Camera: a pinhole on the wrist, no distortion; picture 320 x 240 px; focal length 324.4 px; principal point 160.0 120.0 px. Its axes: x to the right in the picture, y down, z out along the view. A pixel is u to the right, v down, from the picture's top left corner.
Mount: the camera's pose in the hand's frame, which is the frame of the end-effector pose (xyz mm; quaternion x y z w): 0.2 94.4 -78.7 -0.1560 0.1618 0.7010 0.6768
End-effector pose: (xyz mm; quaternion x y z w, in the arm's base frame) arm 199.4 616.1 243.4 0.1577 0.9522 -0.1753 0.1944
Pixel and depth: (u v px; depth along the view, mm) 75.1 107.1 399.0
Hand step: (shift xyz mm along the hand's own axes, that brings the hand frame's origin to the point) 19.9 175.9 325.4
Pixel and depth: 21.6 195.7 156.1
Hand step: -33.8 101.8 91.4
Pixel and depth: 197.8 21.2 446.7
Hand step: 134.5 341.1 298.0
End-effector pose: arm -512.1 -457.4 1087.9 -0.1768 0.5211 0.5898 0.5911
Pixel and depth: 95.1 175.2 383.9
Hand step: -62.3 191.5 301.1
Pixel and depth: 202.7 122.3 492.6
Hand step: -5.4 368.3 335.8
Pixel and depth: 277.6 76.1 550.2
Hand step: 67.8 516.9 327.4
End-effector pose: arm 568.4 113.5 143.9 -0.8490 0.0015 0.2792 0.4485
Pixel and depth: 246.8 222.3 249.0
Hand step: -80.5 260.8 117.2
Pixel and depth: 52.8 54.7 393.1
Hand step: 84.0 152.4 330.3
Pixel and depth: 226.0 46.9 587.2
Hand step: 128.4 463.1 394.8
